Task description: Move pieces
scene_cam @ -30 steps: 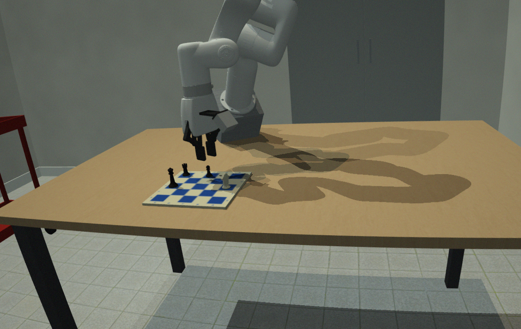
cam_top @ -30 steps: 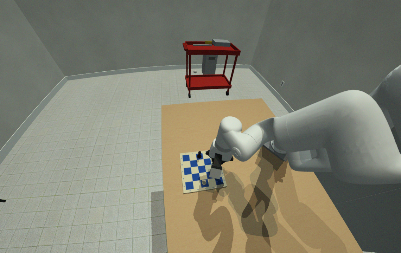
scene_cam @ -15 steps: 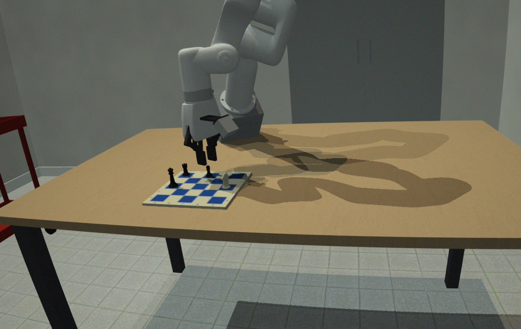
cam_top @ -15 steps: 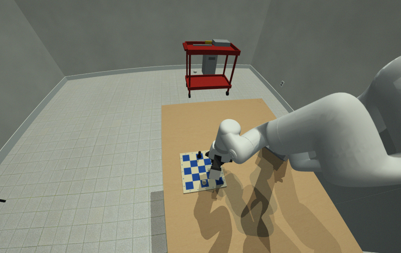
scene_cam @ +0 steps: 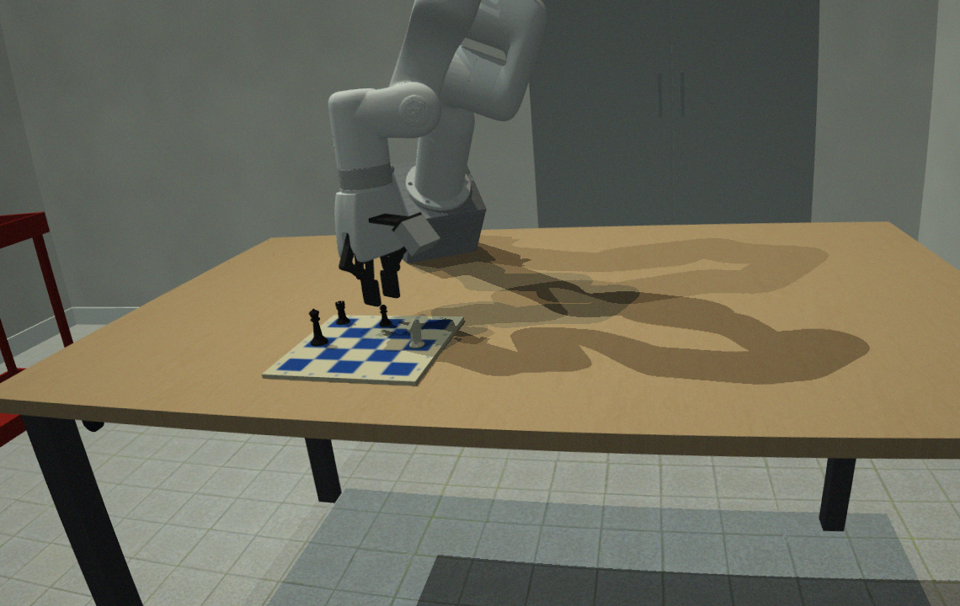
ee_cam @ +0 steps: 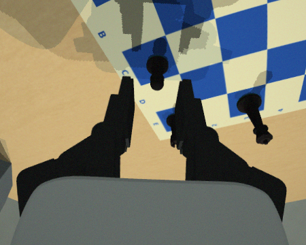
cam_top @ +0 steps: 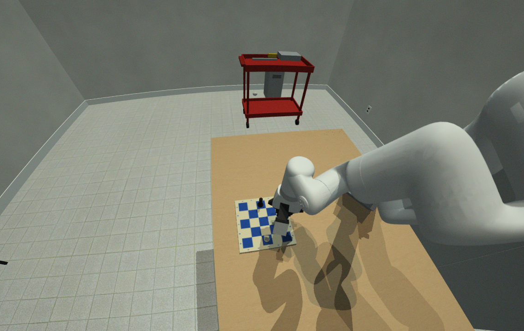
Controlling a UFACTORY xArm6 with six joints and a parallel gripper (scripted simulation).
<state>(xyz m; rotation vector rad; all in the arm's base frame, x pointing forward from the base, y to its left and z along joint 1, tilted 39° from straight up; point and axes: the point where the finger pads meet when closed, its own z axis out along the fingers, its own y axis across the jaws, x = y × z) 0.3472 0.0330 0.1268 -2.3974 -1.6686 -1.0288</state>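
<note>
My gripper is now 90 mm short of the black piece, 60 mm to the left of it and 30 mm above it. Round my hand: white piece 90 mm to the left, 60 mm ahead, 40 mm below; then blue-and-cream chessboard 70 mm ahead, 60 mm below, 20 mm to the left.
</note>
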